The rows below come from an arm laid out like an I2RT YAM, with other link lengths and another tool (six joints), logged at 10 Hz.
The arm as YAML. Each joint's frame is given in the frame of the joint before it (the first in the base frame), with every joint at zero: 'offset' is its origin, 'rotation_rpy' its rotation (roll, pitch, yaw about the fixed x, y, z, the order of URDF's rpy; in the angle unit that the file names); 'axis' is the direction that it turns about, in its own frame. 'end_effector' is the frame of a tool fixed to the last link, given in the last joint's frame.
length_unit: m
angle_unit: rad
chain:
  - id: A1
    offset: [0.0, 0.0, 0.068]
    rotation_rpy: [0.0, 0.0, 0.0]
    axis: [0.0, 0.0, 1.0]
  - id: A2
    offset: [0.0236, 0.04, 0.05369]
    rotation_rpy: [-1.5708, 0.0, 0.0]
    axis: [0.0, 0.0, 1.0]
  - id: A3
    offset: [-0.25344, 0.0, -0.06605]
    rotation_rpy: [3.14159, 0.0, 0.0]
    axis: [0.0, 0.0, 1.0]
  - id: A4
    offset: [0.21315, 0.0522, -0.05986]
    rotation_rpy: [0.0, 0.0, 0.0]
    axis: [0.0, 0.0, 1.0]
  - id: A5
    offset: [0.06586, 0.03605, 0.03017]
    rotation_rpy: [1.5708, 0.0, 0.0]
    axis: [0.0, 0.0, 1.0]
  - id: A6
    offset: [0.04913, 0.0, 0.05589]
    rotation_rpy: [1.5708, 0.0, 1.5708]
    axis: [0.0, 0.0, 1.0]
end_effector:
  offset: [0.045, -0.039, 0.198]
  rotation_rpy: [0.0, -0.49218, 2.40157]
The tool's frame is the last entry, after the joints.
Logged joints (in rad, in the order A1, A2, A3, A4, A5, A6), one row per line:
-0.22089, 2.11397, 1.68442, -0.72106, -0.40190, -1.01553
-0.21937, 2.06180, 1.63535, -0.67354, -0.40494, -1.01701
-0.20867, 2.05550, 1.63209, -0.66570, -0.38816, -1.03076
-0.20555, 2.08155, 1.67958, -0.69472, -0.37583, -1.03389
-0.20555, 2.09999, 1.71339, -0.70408, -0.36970, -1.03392
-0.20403, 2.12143, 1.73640, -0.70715, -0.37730, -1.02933
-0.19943, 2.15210, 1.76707, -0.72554, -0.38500, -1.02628
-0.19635, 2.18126, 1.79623, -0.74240, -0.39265, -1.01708
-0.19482, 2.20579, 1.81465, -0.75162, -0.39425, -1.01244
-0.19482, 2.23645, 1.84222, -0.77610, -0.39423, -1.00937
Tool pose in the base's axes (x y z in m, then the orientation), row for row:
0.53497, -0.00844, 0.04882, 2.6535, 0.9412, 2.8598
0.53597, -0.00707, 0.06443, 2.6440, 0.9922, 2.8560
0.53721, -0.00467, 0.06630, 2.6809, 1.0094, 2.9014
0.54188, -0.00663, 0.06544, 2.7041, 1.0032, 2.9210
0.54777, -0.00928, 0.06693, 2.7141, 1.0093, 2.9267
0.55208, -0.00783, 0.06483, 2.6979, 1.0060, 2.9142
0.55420, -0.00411, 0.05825, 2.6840, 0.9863, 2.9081
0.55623, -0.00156, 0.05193, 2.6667, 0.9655, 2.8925
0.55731, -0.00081, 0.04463, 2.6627, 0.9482, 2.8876
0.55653, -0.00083, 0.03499, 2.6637, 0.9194, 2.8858
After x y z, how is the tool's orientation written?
As angles about the fixed x, y, z axes (roll, pitch, yaw), in radians.
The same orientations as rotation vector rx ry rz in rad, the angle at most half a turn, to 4 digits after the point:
0.0319, 2.1401, 0.3718
0.0129, 2.0922, 0.3616
-0.0182, 2.0860, 0.3447
-0.0231, 2.0966, 0.3342
-0.0249, 2.0928, 0.3254
-0.0205, 2.0927, 0.3358
-0.0164, 2.1082, 0.3529
-0.0034, 2.1231, 0.3687
0.0051, 2.1378, 0.3758
0.0170, 2.1640, 0.3834

